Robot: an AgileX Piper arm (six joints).
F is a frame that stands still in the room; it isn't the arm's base.
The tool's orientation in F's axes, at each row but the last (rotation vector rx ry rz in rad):
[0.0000 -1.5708 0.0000]
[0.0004 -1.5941 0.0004]
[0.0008 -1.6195 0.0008]
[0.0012 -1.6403 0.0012]
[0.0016 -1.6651 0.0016]
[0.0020 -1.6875 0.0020]
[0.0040 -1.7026 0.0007]
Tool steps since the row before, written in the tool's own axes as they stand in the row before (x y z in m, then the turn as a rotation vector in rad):
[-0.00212 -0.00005 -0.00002 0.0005 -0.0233 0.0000]
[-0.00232 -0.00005 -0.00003 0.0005 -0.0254 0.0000]
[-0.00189 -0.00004 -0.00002 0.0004 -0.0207 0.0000]
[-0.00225 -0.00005 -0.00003 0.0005 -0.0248 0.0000]
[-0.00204 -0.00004 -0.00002 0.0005 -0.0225 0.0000]
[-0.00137 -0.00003 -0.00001 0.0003 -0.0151 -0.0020]
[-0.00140 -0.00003 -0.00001 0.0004 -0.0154 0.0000]
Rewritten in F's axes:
[0.00002 -0.00005 -0.00212 0.0000 -0.0233 0.0005]
[0.00008 -0.00005 -0.00232 0.0000 -0.0254 0.0005]
[0.00011 -0.00004 -0.00189 0.0000 -0.0207 0.0004]
[0.00019 -0.00005 -0.00224 0.0000 -0.0248 0.0005]
[0.00021 -0.00004 -0.00203 0.0000 -0.0225 0.0005]
[0.00017 -0.00003 -0.00136 0.0020 -0.0151 0.0005]
[0.00019 -0.00003 -0.00139 0.0000 -0.0154 0.0004]

